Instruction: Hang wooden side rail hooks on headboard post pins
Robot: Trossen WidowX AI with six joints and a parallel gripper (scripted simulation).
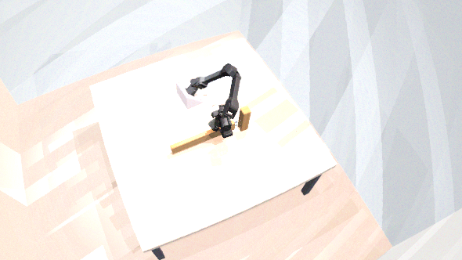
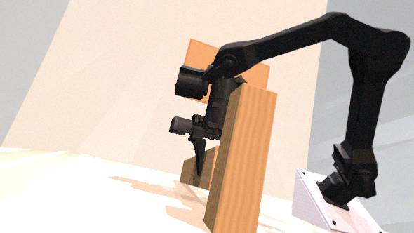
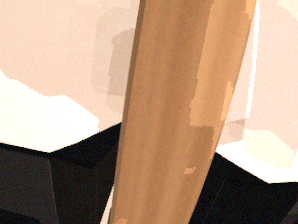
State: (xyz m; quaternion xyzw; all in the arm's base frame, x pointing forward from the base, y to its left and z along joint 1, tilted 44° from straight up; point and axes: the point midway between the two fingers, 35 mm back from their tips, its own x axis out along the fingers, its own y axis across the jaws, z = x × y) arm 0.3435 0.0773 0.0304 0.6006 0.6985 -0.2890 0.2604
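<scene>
Now: the headboard post 150 mm to the left of my gripper tip and 40 mm above it.
</scene>
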